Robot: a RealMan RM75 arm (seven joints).
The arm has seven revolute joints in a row. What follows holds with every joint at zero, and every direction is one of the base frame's.
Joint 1 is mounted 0.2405 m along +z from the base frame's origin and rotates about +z.
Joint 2 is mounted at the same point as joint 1 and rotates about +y.
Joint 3 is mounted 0.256 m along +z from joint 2 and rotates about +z.
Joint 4 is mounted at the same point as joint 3 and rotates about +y.
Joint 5 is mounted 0.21 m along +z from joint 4 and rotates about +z.
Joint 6 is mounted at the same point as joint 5 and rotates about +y.
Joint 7 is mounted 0.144 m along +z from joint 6 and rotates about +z.
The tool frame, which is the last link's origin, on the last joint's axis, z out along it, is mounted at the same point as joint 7; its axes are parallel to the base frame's.
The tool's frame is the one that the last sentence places.
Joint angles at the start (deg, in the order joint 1, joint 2, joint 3, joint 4, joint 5, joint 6, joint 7):
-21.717, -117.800, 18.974, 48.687, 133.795, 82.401, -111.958
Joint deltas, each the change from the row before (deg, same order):
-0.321, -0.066, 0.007, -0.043, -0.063, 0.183, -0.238
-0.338, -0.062, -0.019, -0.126, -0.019, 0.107, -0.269
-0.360, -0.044, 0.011, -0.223, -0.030, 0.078, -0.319
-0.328, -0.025, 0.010, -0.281, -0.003, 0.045, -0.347
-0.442, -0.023, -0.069, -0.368, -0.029, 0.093, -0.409
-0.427, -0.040, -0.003, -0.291, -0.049, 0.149, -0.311
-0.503, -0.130, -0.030, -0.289, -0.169, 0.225, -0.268
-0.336, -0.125, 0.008, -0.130, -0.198, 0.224, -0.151
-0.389, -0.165, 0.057, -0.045, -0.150, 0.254, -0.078
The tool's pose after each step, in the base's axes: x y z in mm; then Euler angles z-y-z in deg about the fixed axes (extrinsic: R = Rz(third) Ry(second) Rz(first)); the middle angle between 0 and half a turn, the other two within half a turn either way. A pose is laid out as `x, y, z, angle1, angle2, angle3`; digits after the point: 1 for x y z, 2 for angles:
-373.7, 293.9, 74.9, -159.18, 141.63, 93.13
-371.6, 295.7, 73.8, -159.83, 141.77, 92.48
-369.5, 297.7, 72.4, -160.60, 141.95, 91.79
-367.8, 299.4, 71.0, -161.39, 142.14, 91.16
-365.4, 301.6, 69.4, -162.47, 142.33, 90.27
-362.7, 303.8, 67.8, -163.43, 142.55, 89.34
-359.1, 306.3, 65.6, -164.68, 142.74, 87.99
-356.3, 308.1, 64.1, -165.61, 142.85, 86.91
-352.9, 310.1, 62.4, -166.38, 143.02, 85.79

